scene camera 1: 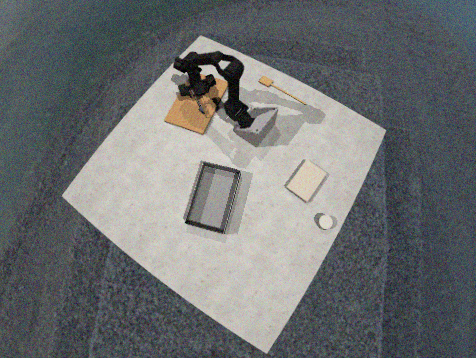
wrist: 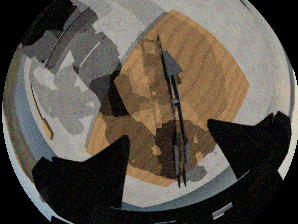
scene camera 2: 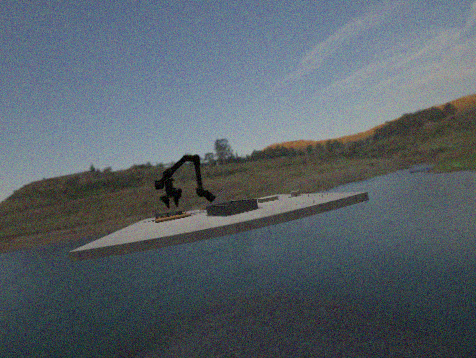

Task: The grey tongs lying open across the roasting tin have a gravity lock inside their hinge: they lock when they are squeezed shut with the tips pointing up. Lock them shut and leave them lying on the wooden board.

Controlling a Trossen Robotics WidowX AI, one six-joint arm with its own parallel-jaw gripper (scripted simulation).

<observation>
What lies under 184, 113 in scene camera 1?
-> A board.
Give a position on a board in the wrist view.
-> At 212, 86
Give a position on a roasting tin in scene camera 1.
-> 213, 196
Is my gripper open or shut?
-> Open.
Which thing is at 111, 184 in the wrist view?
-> My gripper.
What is my gripper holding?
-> Nothing.
</observation>
